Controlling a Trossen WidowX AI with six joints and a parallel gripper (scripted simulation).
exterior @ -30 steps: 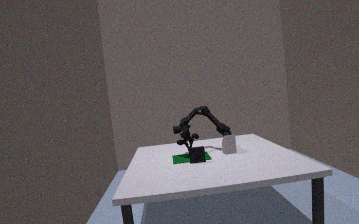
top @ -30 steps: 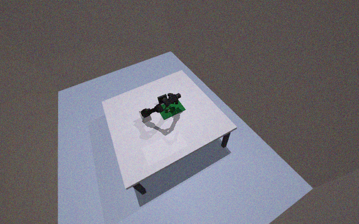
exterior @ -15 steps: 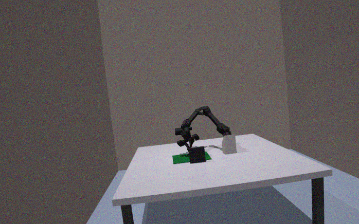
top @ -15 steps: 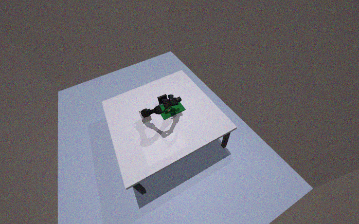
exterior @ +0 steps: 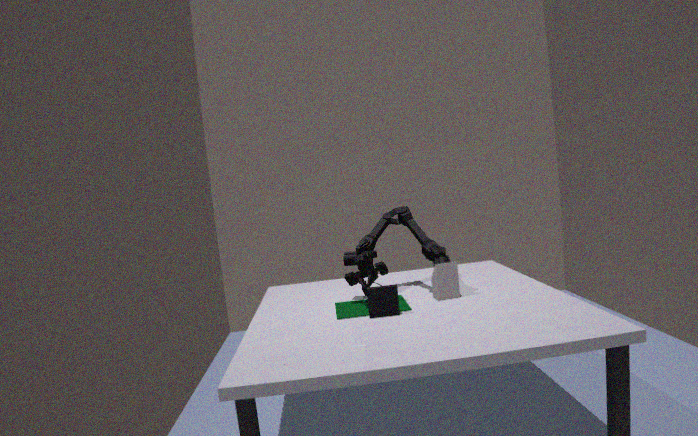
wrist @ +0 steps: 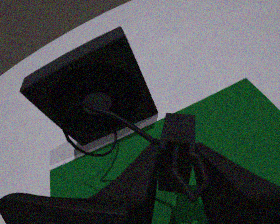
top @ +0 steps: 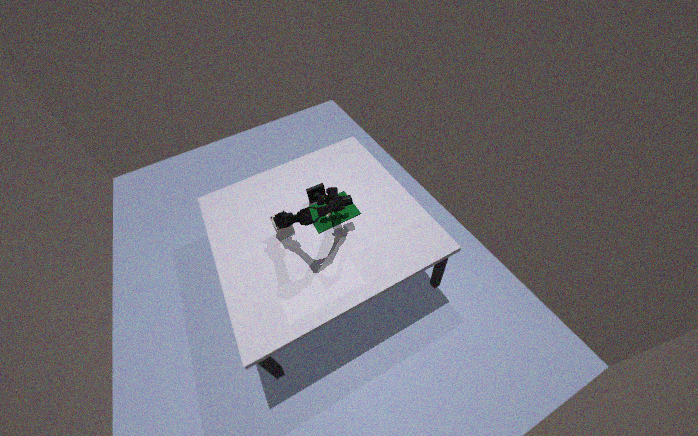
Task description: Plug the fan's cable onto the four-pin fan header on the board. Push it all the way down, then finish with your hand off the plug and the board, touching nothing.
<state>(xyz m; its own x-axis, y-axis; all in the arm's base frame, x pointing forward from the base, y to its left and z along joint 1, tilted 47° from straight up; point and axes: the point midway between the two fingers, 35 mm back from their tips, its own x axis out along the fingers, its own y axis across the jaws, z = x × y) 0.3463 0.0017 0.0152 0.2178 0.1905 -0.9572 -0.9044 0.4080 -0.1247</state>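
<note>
The green board lies 11 cm below my gripper tip, 3 cm to the right of it and 2 cm behind it. Also, from my gripper tip: black fan 11 cm to the left, 5 cm behind, 3 cm below; dark plug 1 cm below.
</note>
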